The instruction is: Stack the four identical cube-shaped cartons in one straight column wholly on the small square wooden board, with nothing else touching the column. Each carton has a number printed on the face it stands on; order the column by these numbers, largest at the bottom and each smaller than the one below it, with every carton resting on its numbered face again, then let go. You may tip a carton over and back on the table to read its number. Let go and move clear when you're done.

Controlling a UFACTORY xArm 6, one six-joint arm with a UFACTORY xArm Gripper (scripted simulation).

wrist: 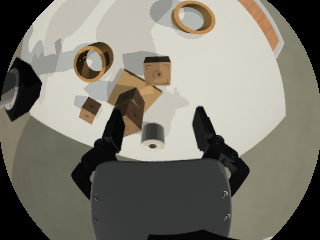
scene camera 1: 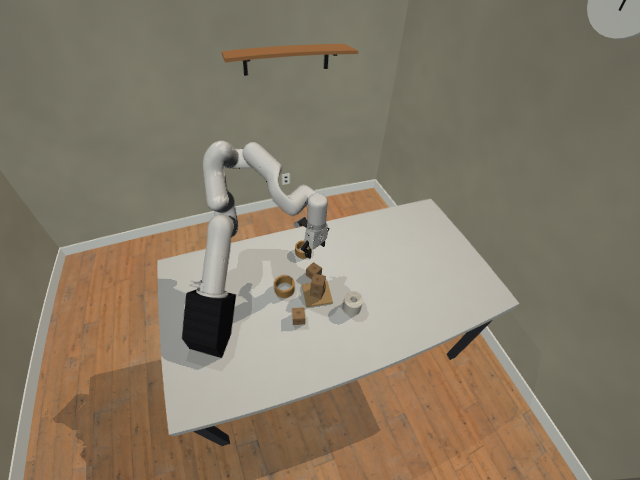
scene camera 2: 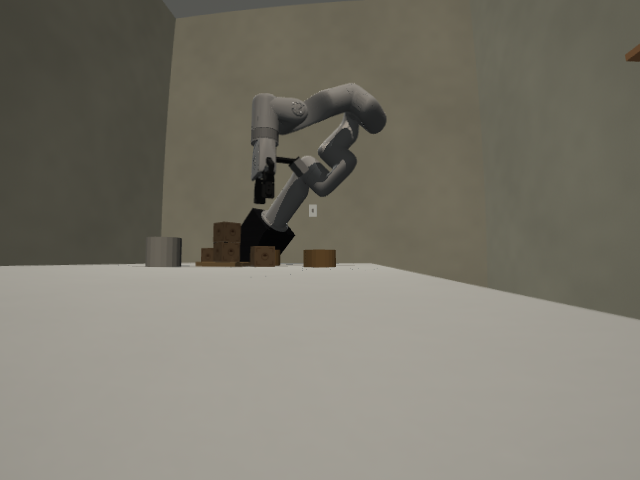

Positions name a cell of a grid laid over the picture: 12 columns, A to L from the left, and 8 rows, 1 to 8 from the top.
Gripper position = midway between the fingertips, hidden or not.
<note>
I see my gripper (scene camera 2: E4), a white roll (scene camera 2: D5), a carton (wrist: F3) and a wooden board (wrist: E3).
My gripper shows as well in the wrist view (wrist: F4).
</note>
